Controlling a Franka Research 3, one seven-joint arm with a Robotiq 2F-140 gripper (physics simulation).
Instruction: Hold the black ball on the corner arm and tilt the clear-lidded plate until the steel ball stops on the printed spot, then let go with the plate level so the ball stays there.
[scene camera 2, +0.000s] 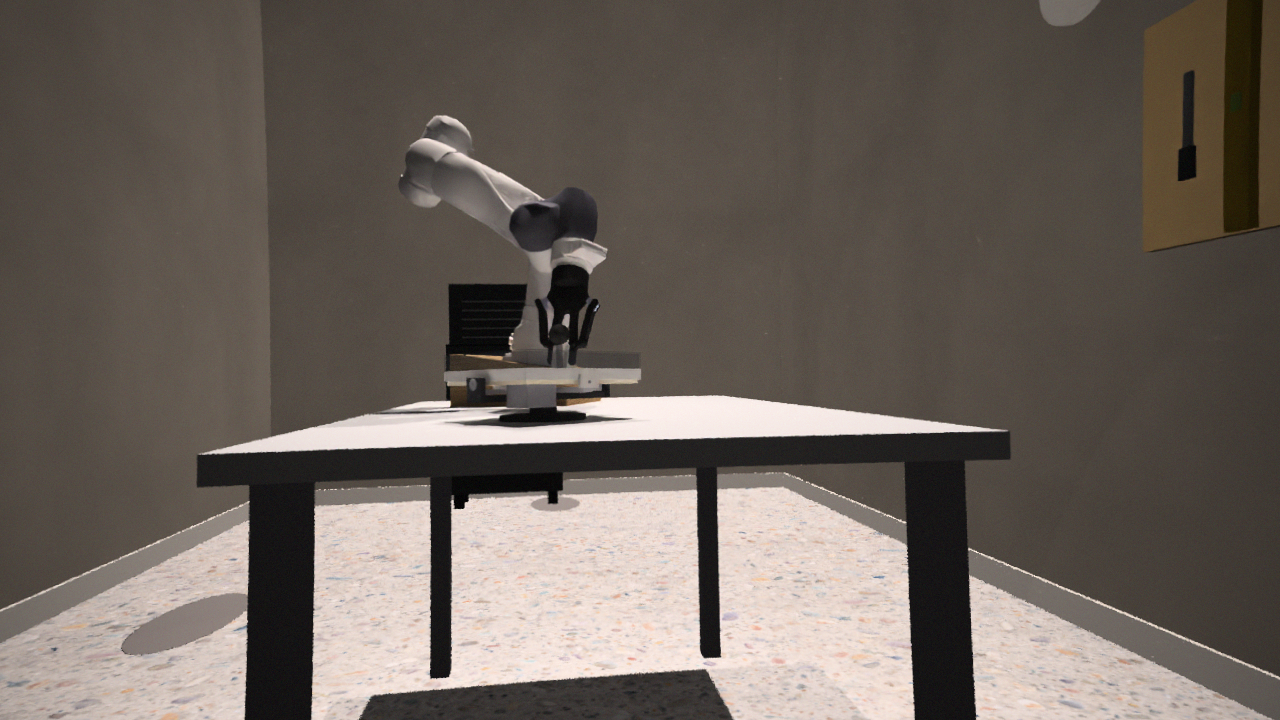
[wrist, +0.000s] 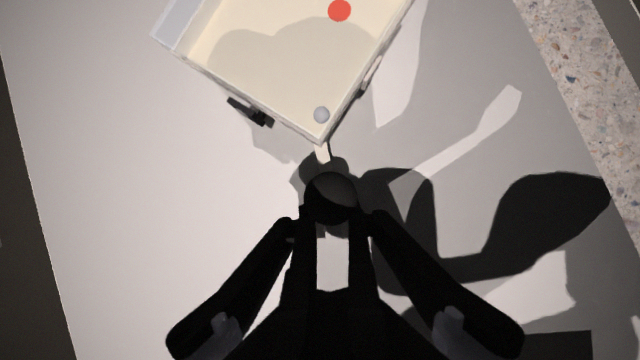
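Note:
The black ball (scene camera 2: 559, 334) (wrist: 331, 196) is on the corner arm (wrist: 323, 153), outside the near corner of the plate. My gripper (scene camera 2: 562, 345) (wrist: 332, 193) is shut on the black ball, its fingers on either side. The clear-lidded plate (scene camera 2: 487, 377) (wrist: 280, 75) has a cream floor and looks about level in the scene view; a slight tilt cannot be told. The steel ball (wrist: 321, 114) is inside the plate's near corner, beside the arm. The red printed spot (wrist: 339, 10) is well away from it, near the top of the wrist view. The plate's far part is cut off there.
The plate stands on a pedestal (scene camera 2: 531, 395) with a dark base (scene camera 2: 542, 416) on the white table (scene camera 2: 716, 425). A black bracket (wrist: 250, 111) sits at the plate's side. A black slatted panel (scene camera 2: 486, 313) stands behind the robot. A yellow board (scene camera 2: 1163, 134) hangs at the right.

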